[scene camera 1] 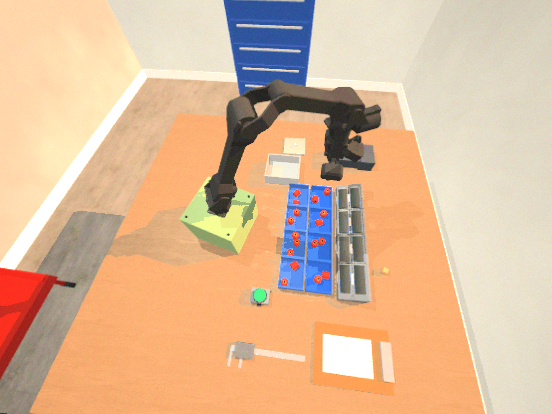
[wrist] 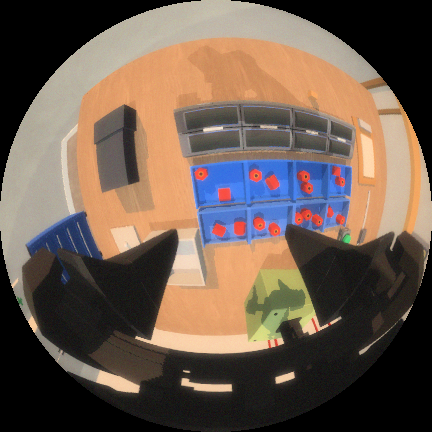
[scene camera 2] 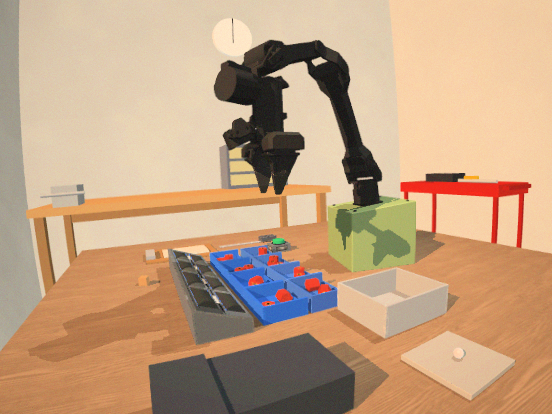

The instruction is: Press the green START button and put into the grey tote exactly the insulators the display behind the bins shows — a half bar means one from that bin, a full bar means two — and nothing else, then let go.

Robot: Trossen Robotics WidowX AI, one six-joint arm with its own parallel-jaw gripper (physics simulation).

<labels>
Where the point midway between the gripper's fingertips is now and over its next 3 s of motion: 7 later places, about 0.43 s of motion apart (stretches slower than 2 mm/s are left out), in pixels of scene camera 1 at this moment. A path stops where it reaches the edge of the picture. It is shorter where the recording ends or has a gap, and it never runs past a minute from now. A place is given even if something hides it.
The gripper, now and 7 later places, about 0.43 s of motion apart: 328, 170; 326, 176; 319, 198; 310, 226; 300, 252; 290, 278; 288, 283; 289, 285
</labels>
